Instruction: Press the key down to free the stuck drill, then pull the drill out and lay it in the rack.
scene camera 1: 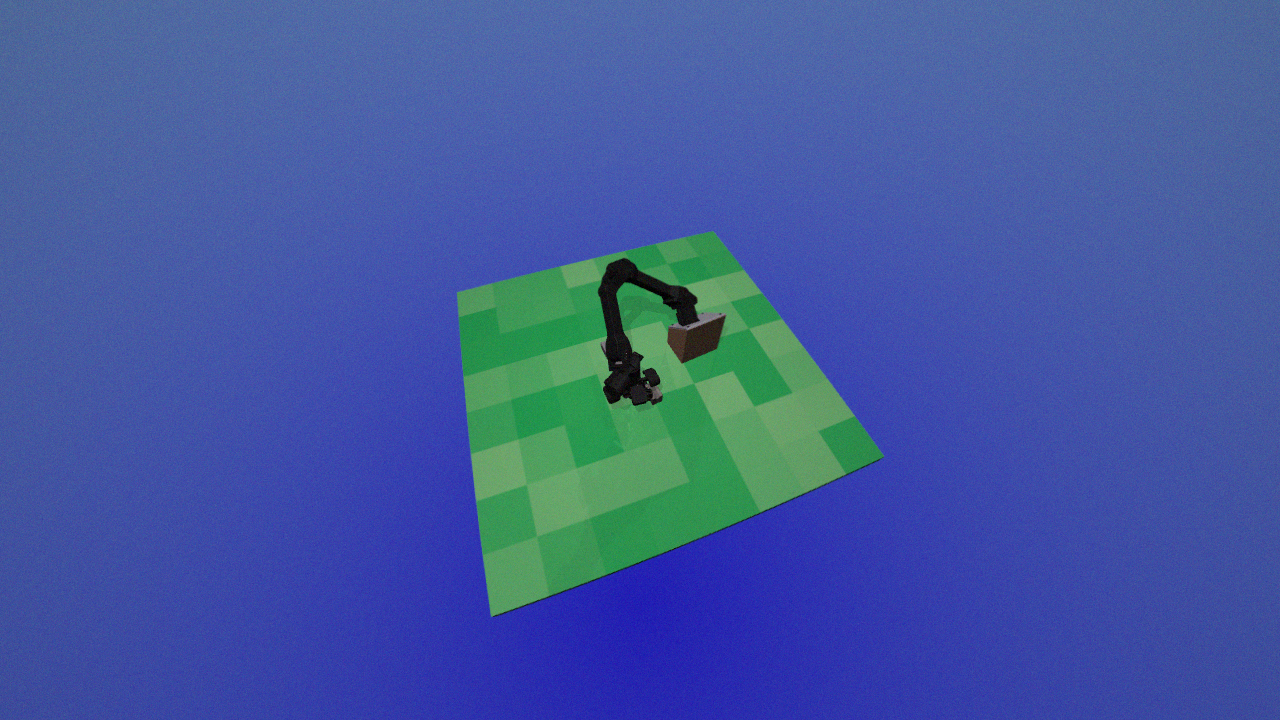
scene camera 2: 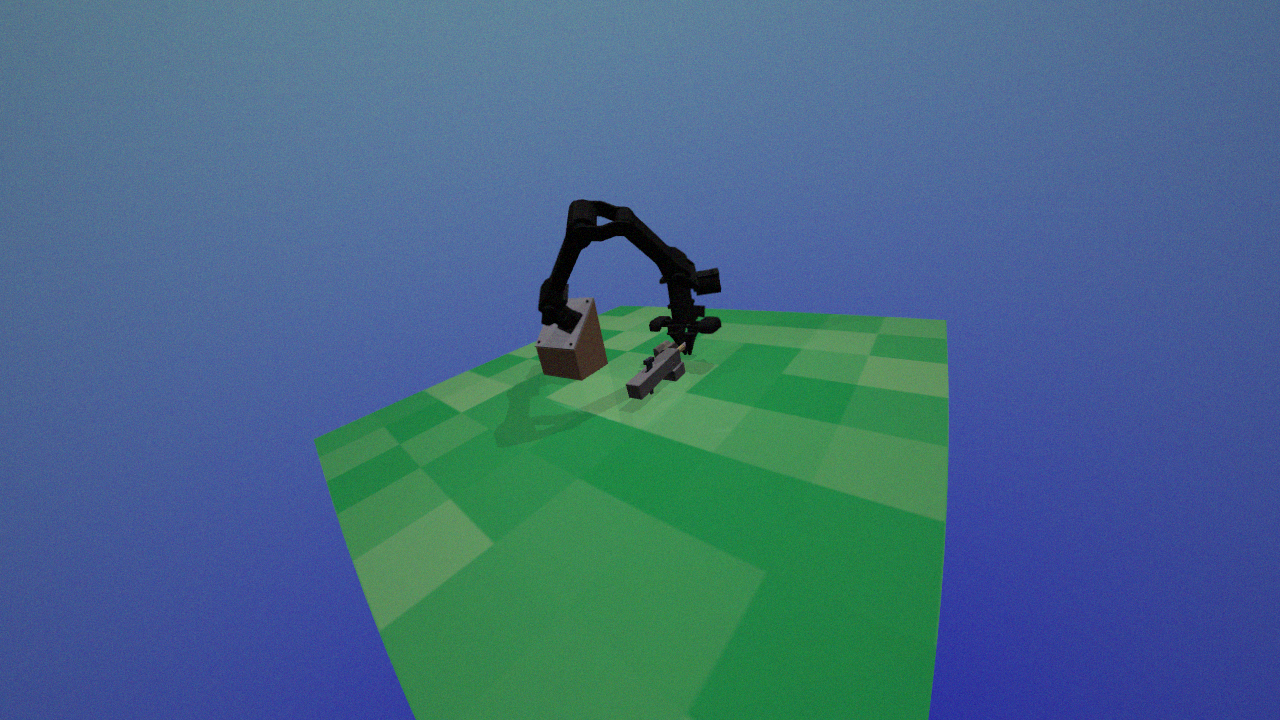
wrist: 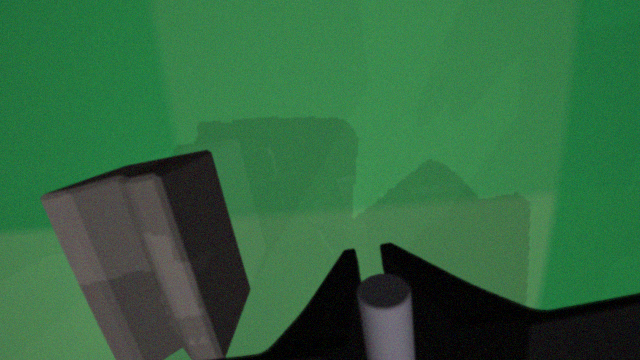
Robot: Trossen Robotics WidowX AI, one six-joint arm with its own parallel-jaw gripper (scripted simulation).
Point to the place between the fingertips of my gripper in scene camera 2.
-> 687,354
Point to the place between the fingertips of my gripper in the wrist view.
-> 368,257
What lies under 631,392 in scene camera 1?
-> My gripper.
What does my gripper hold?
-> A drill.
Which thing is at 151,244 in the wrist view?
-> A rack.
